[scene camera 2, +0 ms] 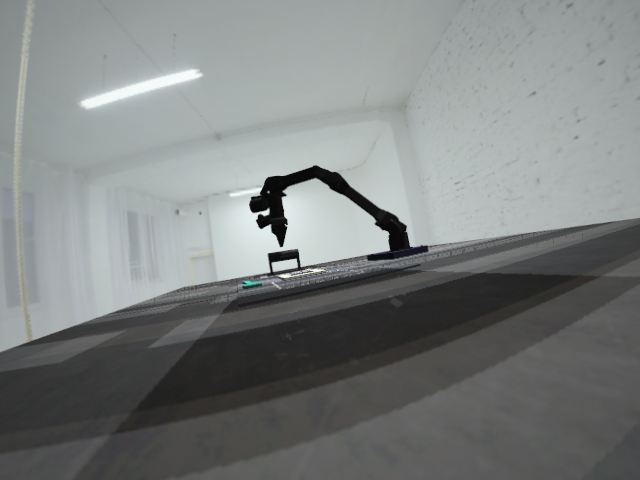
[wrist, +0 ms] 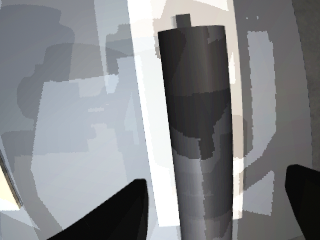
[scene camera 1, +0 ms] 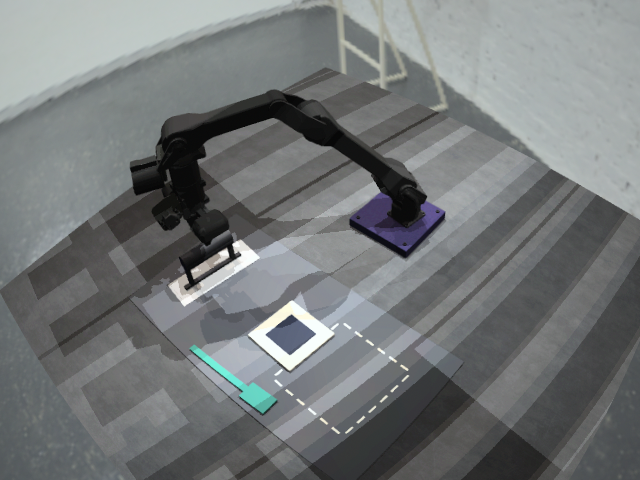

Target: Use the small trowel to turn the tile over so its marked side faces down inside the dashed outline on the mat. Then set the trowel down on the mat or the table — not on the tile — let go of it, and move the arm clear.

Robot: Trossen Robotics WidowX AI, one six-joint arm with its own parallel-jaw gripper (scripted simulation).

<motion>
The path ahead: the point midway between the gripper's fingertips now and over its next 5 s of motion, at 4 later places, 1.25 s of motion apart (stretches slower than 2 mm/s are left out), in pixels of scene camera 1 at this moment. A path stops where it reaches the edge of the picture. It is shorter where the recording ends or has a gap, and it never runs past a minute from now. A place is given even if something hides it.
My gripper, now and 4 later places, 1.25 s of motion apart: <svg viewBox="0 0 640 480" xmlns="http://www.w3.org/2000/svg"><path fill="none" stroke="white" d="M201 237L206 251L201 237L205 250L197 235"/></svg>
</motion>
